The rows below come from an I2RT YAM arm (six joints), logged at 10 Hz.
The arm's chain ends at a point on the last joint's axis. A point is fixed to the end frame.
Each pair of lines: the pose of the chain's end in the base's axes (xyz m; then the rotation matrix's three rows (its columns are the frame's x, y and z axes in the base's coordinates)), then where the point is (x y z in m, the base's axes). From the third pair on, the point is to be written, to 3 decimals.
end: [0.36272 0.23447 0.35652], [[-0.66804 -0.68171 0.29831], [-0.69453 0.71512 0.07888], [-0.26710 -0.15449 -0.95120]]
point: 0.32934 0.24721 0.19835
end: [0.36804 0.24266 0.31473], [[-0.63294 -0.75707 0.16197], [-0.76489 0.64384 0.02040], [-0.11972 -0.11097 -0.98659]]
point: 0.31308 0.23919 0.16221
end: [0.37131 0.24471 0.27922], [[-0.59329 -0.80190 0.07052], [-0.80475 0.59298 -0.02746], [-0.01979 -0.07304 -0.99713]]
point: 0.303 0.229 0.133
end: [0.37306 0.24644 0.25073], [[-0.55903 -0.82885 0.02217], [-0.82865 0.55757 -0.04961], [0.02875 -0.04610 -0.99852]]
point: 0.298 0.225 0.108
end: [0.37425 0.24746 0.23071], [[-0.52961 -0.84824 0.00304], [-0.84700 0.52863 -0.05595], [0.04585 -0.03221 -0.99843]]
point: 0.297 0.222 0.090
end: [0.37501 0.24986 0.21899], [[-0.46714 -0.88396 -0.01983], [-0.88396 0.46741 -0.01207], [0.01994 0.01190 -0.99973]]
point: 0.296 0.225 0.079
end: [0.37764 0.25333 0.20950], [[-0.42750 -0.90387 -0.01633], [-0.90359 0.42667 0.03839], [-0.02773 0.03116 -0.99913]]
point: 0.301 0.232 0.068
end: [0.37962 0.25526 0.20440], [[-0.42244 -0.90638 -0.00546], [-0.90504 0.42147 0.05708], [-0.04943 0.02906 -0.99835]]
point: 0.304 0.237 0.062
